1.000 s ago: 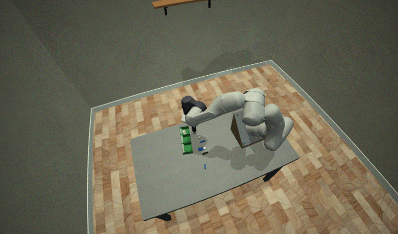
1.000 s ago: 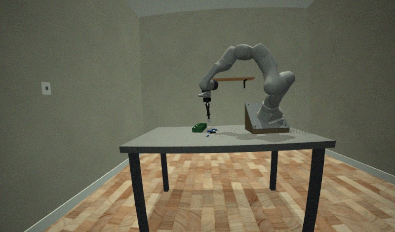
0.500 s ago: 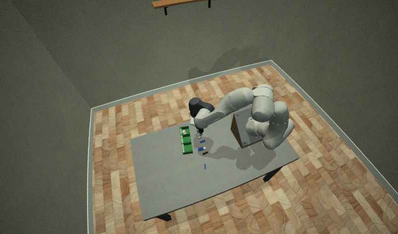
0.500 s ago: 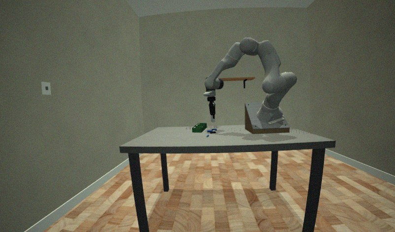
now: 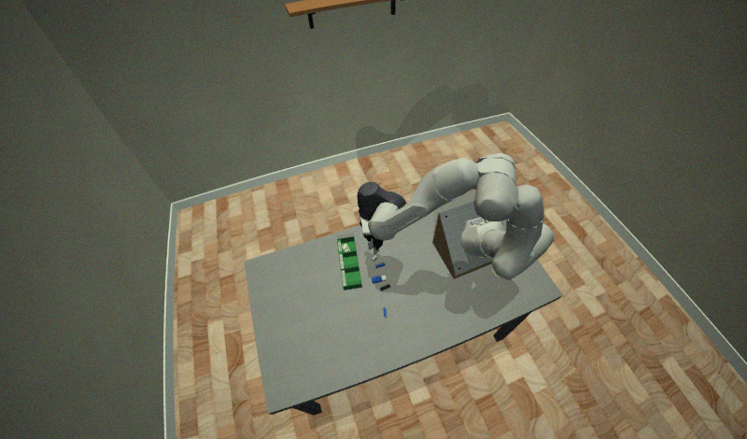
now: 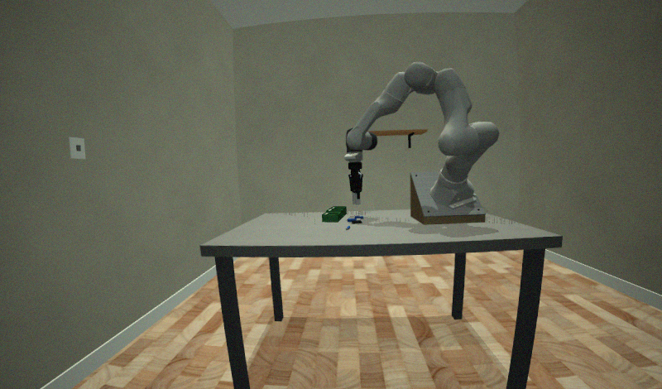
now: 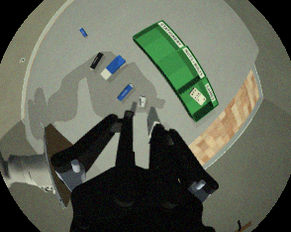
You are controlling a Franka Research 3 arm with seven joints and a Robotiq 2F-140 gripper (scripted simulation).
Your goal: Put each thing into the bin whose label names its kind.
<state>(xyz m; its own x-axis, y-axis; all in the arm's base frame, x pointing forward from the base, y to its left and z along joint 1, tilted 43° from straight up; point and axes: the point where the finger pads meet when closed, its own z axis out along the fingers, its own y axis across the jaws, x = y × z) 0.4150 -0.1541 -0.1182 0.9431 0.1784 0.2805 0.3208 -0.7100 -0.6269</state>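
The pale grey piece lies 10 cm below my hand. Round my hand: green bin: 12 cm ahead, 8 cm below, 2 cm to the right; white thing: 11 cm to the right, 10 cm ahead, 9 cm below; blue-and-white piece: 11 cm to the left, 10 cm below, 3 cm ahead.
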